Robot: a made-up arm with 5 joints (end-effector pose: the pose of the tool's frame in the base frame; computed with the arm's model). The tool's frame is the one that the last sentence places.
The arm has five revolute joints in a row. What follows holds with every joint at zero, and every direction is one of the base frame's. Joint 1 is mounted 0.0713 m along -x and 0.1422 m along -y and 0.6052 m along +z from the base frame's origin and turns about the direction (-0.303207, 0.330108, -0.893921). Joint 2 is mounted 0.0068 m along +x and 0.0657 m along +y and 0.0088 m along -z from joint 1 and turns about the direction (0.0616, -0.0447, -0.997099). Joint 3 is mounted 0.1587 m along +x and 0.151 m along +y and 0.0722 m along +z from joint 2 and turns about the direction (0.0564, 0.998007, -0.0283). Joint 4 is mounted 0.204 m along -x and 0.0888 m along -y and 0.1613 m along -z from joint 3 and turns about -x. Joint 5 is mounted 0.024 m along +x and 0.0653 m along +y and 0.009 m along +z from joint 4 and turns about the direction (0.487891, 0.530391, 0.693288). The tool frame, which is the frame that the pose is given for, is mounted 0.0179 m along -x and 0.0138 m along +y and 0.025 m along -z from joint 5; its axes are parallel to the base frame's.
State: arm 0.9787 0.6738 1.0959 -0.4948 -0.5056
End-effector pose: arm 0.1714 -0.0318 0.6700 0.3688 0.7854 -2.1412
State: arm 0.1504 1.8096 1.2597 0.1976 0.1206
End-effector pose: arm 0.0987 -0.0415 0.8061 1.2339 0.7548 -1.4615
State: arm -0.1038 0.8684 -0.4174 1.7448 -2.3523
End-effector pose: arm 0.0358 -0.0950 0.4314 2.1672 1.2987 0.2321
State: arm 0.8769 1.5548 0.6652 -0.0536 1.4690
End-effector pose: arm 0.1513 -0.1050 0.6150 1.3465 -0.4648 -1.0683
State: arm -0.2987 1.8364 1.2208 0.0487 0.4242
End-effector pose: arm 0.0221 -0.0315 0.8422 1.5807 0.7218 -0.9300
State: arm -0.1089 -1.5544 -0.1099 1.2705 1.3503
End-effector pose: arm -0.1450 -0.1234 0.4312 -1.3429 0.4144 1.6954
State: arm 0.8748 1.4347 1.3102 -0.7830 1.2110
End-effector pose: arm 0.1287 -0.1179 0.7944 1.7817 -1.2228 -1.1073
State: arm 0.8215 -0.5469 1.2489 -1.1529 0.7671
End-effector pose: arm 0.0708 0.0287 0.7764 1.6876 0.9518 -0.8374
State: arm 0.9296 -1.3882 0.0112 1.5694 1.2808
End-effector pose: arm -0.1689 -0.1014 0.4728 -1.1354 1.3664 0.7991
